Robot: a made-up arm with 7 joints. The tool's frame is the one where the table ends. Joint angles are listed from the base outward.
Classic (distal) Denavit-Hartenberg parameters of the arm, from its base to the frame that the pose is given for. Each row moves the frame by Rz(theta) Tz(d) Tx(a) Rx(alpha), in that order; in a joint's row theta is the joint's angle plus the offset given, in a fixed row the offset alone. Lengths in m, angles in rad.
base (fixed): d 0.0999; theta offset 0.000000; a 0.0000; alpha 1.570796
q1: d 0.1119; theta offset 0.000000; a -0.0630; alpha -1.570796
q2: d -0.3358; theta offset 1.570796; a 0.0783; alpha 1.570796
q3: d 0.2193; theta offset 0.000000; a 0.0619; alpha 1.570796
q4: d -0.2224; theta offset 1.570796; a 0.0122; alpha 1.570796
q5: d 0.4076; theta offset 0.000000; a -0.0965; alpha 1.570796
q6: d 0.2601; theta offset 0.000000; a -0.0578; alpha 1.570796
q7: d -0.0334; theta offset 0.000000; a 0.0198; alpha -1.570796
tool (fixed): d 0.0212; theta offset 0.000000; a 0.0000; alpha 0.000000
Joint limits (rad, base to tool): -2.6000..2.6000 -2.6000..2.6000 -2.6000..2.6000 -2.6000..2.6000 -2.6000..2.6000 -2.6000..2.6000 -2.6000..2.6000
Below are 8 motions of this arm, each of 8 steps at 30 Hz.
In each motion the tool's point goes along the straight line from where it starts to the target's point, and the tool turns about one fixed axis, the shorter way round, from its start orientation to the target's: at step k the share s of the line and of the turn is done. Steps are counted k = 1, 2, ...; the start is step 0. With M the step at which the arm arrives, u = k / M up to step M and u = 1 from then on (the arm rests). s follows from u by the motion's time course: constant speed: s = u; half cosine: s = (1 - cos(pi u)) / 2; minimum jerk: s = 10 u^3 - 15 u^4 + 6 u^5.
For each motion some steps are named. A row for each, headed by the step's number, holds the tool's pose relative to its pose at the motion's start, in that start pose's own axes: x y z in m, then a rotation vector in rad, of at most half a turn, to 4 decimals.
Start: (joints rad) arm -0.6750 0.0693 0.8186 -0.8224 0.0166 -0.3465 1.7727
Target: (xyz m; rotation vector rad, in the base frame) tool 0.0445 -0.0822 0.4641 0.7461 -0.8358 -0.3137
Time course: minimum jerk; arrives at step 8
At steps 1, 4, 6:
1: -0.0009 0.0018 -0.0025 -0.0007 0.0065 0.0028
4: -0.0289 0.0554 -0.0778 -0.0217 0.2010 0.0858
6: -0.0519 0.0993 -0.1395 -0.0390 0.3605 0.1538

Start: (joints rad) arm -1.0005 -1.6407 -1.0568 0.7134 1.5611 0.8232 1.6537
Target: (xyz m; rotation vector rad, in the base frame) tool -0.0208 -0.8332 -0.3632 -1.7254 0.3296 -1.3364
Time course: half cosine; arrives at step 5
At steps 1, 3, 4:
1: 0.0012 -0.0007 -0.0005 -0.0100 -0.0027 -0.0008
3: 0.0082 -0.0050 -0.0032 -0.0683 -0.0187 -0.0052
4: 0.0114 -0.0069 -0.0044 -0.0943 -0.0259 -0.0071

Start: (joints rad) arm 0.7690 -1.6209 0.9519 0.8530 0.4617 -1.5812 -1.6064
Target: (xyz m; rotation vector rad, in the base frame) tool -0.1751 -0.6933 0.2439 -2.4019 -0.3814 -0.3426
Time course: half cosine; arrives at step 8
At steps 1, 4, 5, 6, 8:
1: 0.0065 -0.0019 -0.0029 -0.0064 -0.0035 0.0060
4: 0.0859 -0.0247 -0.0375 -0.0835 -0.0454 0.0785
5: 0.1187 -0.0341 -0.0518 -0.1154 -0.0628 0.1085
6: 0.1466 -0.0421 -0.0640 -0.1425 -0.0775 0.1339
8: 0.1717 -0.0494 -0.0750 -0.1670 -0.0908 0.1569

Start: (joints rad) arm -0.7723 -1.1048 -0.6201 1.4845 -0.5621 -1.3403 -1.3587
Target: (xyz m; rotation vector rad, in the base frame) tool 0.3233 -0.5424 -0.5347 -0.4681 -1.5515 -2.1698
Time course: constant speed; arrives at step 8
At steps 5, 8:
5: 0.0429 -0.0006 -0.0514 0.0921 -0.1019 0.0256
8: 0.0686 -0.0009 -0.0822 0.1474 -0.1631 0.0409

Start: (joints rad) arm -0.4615 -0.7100 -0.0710 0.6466 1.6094 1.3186 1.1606
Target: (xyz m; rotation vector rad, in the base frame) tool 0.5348 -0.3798 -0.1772 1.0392 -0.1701 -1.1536
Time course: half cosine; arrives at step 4
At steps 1, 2, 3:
1: 0.0024 -0.0036 0.0031 0.0080 0.0017 -0.0029
2: 0.0081 -0.0123 0.0105 0.0272 0.0059 -0.0099
3: 0.0139 -0.0210 0.0179 0.0465 0.0102 -0.0168

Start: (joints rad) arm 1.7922 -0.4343 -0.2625 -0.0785 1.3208 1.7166 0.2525
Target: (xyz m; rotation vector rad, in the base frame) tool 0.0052 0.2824 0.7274 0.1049 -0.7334 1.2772
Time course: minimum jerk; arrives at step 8
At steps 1, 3, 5, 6, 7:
1: 0.0006 -0.0014 -0.0005 -0.0004 0.0008 -0.0024
3: 0.0098 -0.0233 -0.0079 -0.0068 0.0138 -0.0414
5: 0.0257 -0.0614 -0.0207 -0.0178 0.0364 -0.1089
6: 0.0318 -0.0759 -0.0256 -0.0221 0.0451 -0.1347
7: 0.0350 -0.0833 -0.0281 -0.0242 0.0495 -0.1478

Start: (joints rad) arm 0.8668 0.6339 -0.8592 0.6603 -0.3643 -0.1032 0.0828
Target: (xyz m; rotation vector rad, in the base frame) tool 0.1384 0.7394 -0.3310 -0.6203 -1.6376 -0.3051
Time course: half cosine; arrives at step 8
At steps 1, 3, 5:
1: 0.0031 -0.0001 0.0014 0.0005 0.0070 0.0001
3: 0.0248 -0.0006 0.0114 0.0042 0.0567 0.0005
5: 0.0556 -0.0013 0.0256 0.0094 0.1269 0.0010

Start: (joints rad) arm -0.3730 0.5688 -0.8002 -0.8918 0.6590 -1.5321 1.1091
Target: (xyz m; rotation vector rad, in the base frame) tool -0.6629 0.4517 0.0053 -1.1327 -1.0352 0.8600
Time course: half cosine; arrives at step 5
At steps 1, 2, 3, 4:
1: -0.0046 -0.0031 0.0035 0.0052 -0.0075 0.0053
2: -0.0165 -0.0110 0.0127 0.0190 -0.0271 0.0192
3: -0.0313 -0.0209 0.0240 0.0359 -0.0513 0.0363
4: -0.0432 -0.0289 0.0331 0.0497 -0.0708 0.0501

